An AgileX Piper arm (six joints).
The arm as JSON. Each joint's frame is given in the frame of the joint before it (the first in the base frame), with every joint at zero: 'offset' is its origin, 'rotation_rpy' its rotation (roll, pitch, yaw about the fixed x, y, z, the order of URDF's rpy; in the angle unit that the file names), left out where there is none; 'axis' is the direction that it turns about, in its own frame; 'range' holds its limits. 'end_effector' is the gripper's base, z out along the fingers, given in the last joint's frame.
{
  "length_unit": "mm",
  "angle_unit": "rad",
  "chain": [
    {
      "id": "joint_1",
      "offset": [
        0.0,
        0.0,
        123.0
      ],
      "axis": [
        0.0,
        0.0,
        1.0
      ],
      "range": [
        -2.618,
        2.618
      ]
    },
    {
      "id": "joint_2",
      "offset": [
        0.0,
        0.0,
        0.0
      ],
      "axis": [
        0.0,
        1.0,
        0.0
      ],
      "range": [
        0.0,
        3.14
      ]
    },
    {
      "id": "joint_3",
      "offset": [
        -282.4,
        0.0,
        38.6
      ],
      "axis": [
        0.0,
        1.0,
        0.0
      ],
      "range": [
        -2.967,
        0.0
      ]
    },
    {
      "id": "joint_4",
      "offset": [
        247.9,
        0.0,
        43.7
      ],
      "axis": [
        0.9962,
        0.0,
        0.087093
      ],
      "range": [
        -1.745,
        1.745
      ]
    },
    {
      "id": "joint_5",
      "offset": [
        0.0,
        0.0,
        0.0
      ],
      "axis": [
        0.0,
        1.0,
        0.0
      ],
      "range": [
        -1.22,
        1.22
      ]
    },
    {
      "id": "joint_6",
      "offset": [
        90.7,
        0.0,
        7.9
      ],
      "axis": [
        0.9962,
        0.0,
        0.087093
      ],
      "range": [
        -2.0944,
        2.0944
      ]
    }
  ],
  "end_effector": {
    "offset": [
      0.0,
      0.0,
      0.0
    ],
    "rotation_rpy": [
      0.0,
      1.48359,
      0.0
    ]
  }
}
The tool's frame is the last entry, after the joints.
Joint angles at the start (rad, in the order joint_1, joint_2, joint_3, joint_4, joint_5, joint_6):
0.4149, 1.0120, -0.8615, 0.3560, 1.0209, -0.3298
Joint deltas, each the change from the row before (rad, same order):
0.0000, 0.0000, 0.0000, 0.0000, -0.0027, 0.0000
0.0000, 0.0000, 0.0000, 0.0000, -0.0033, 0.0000
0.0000, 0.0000, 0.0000, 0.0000, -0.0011, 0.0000
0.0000, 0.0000, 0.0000, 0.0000, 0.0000, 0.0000
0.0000, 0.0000, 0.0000, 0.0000, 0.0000, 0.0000
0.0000, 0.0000, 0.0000, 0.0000, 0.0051, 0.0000
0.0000, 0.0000, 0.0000, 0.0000, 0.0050, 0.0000
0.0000, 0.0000, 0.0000, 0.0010, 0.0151, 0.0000
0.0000, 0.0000, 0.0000, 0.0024, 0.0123, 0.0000
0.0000, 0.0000, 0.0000, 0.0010, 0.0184, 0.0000
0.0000, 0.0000, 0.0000, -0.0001, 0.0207, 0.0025
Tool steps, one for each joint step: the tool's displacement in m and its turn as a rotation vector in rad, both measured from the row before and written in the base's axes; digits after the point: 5 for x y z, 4 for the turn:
0.00022, 0.00005, 0.00011, 0.0010, -0.0023, -0.0009
0.00026, 0.00006, 0.00013, 0.0012, -0.0029, -0.0011
0.00009, 0.00002, 0.00004, 0.0004, -0.0010, -0.0004
0.00000, 0.00000, 0.00000, 0.0000, 0.0000, 0.0000
0.00000, 0.00000, 0.00000, 0.0000, 0.0000, 0.0000
-0.00041, -0.00009, -0.00020, -0.0018, 0.0044, 0.0018
-0.00040, -0.00009, -0.00020, -0.0018, 0.0043, 0.0017
-0.00124, -0.00020, -0.00056, -0.0045, 0.0135, 0.0052
-0.00106, -0.00006, -0.00040, -0.0022, 0.0116, 0.0042
-0.00152, -0.00028, -0.00064, -0.0057, 0.0163, 0.0064
-0.00169, -0.00041, -0.00073, -0.0068, 0.0190, 0.0052

